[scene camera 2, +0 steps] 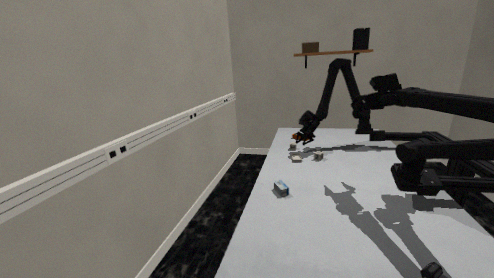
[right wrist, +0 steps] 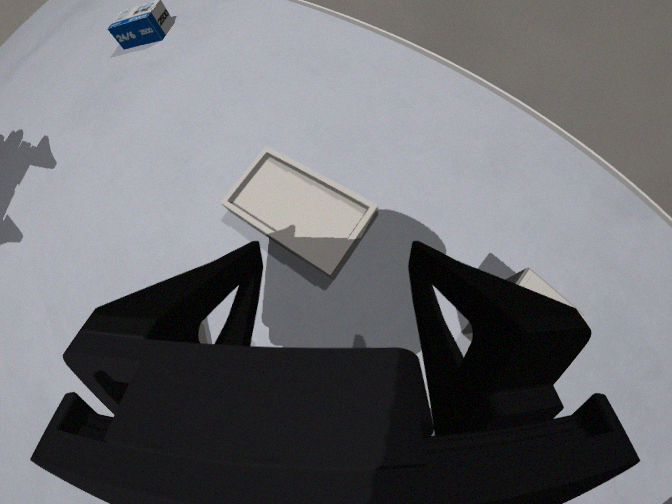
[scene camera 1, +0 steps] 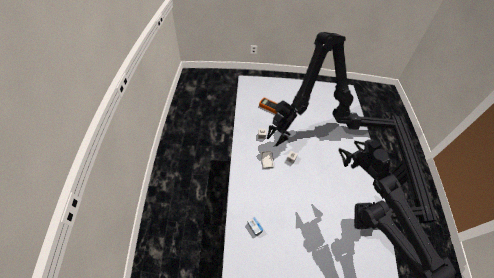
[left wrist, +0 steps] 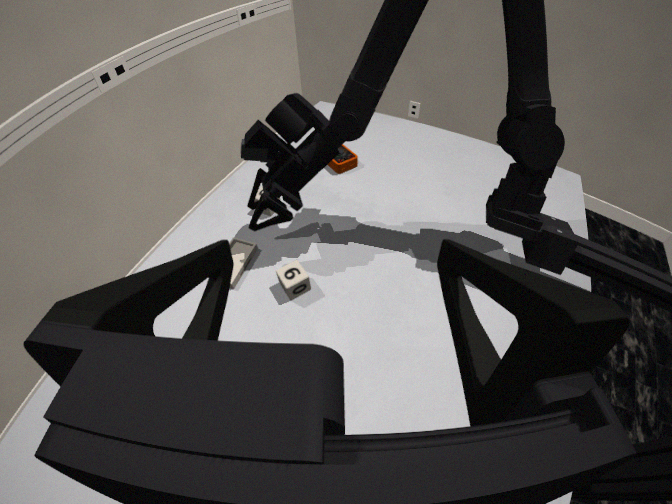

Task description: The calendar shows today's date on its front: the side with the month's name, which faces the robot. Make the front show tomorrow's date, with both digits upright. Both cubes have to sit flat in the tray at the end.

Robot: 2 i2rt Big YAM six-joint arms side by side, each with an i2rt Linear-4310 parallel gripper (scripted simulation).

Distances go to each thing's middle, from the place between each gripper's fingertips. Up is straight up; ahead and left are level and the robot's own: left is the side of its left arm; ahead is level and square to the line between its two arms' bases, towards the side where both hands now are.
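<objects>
Here is the cream tray (right wrist: 321, 222), and my right hand is 2 cm short of it, 7 cm to the right of it and 7 cm above it. Going by its middle, the cream tray is nearer to my right hand than to my left hand.
As for my left hand, the tray is 31 cm ahead of it, 14 cm to the right of it and 36 cm below it.
</objects>
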